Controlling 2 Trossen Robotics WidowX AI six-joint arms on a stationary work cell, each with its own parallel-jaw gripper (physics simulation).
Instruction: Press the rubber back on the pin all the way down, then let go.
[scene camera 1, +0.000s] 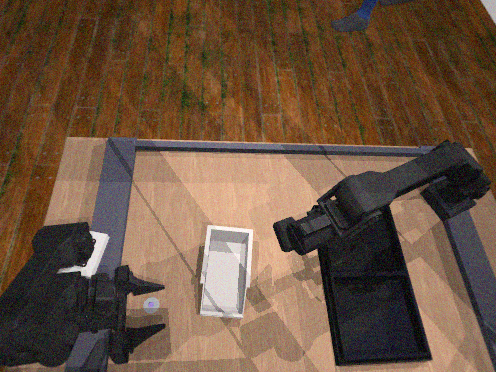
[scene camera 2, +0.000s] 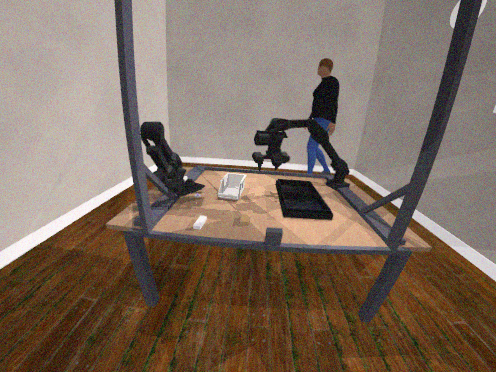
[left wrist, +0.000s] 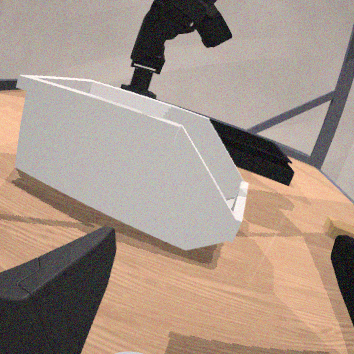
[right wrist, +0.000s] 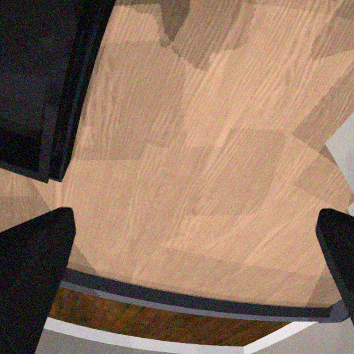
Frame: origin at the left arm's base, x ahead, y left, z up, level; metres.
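Where they show: left gripper, fingertip midpoint: (scene camera 1: 165, 305) (scene camera 2: 203, 187) (left wrist: 229, 245); right gripper, fingertip midpoint: (scene camera 2: 267, 170) (left wrist: 133, 59) (right wrist: 200, 222); left arm's base, link origin: (scene camera 1: 76, 250) (scene camera 2: 174, 177); right arm's base, link origin: (scene camera 1: 451, 195) (scene camera 2: 338, 181) (left wrist: 137, 88).
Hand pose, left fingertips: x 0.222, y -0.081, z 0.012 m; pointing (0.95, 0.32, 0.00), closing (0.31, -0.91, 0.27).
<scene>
Each offset is from my left fingertips to the top centre of the thing. "pt": to the spot under its first point.
A small pale, translucent disc with a purple centre @[pt dx -0.035, dy +0.004, dz -0.042 m] (scene camera 1: 151, 304) (scene camera 2: 198, 195) lies flat on the table at the lower left in scene camera 1. It is too small to tell the rubber back from the pin, or how far down the back sits. A pale sliver @[pt dx -0.023, dy +0.015, dz -0.052 m] (left wrist: 130, 352) shows at the bottom edge in the left wrist view. My left gripper (scene camera 1: 164, 307) (left wrist: 229, 245) is open and low over the table. In scene camera 1 its fingers lie on either side of the disc, apart from it. My right gripper (scene camera 2: 268, 167) (right wrist: 200, 222) is open and empty, high above the table.
A white open box @[pt dx +0.065, dy +0.081, dz +0.022 m] (scene camera 1: 204, 270) (scene camera 2: 232, 189) (left wrist: 115, 165) stands in front of the left fingers. A black divided tray @[dx +0.443, dy +0.160, dz -0.016 m] (scene camera 1: 367, 275) (scene camera 2: 307, 216) lies to its right. A white block @[dx +0.092, dy -0.205, dz -0.040 m] (scene camera 2: 200, 222) and a small tan block @[dx +0.242, dy -0.125, dz -0.040 m] (scene camera 2: 242, 219) (left wrist: 340, 227) lie on the table.
</scene>
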